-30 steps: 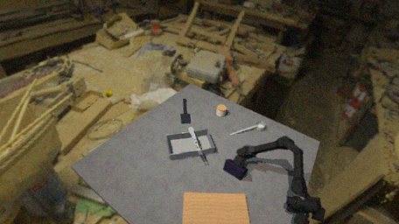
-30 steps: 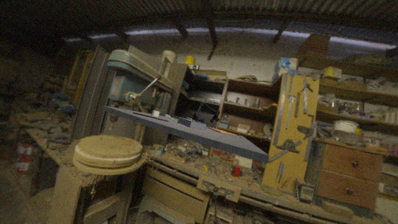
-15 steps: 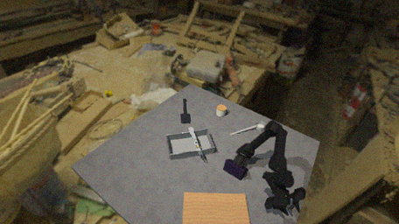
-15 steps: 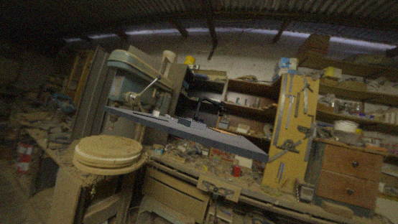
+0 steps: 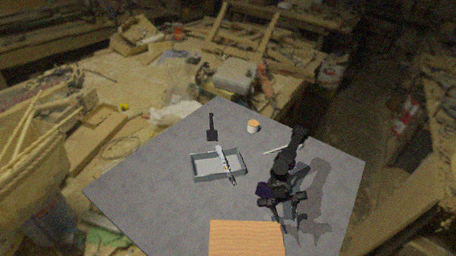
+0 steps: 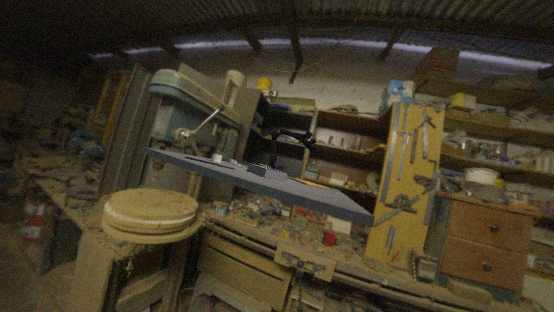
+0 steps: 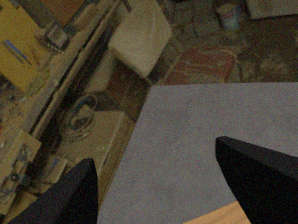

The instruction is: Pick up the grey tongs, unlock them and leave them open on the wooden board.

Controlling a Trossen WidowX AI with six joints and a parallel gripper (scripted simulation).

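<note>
Right now my gripper tip is 44 cm short of the yellow lock piece, 28 cm to the left of it and 26 cm above it. From my gripper tip the other things lie so: grey roasting tin 51 cm ahead, 30 cm to the right, 30 cm below; then black brush-like tool 77 cm ahead, 58 cm to the right, 32 cm below; then wooden board 11 cm ahead, 1 cm to the left, 32 cm below.
</note>
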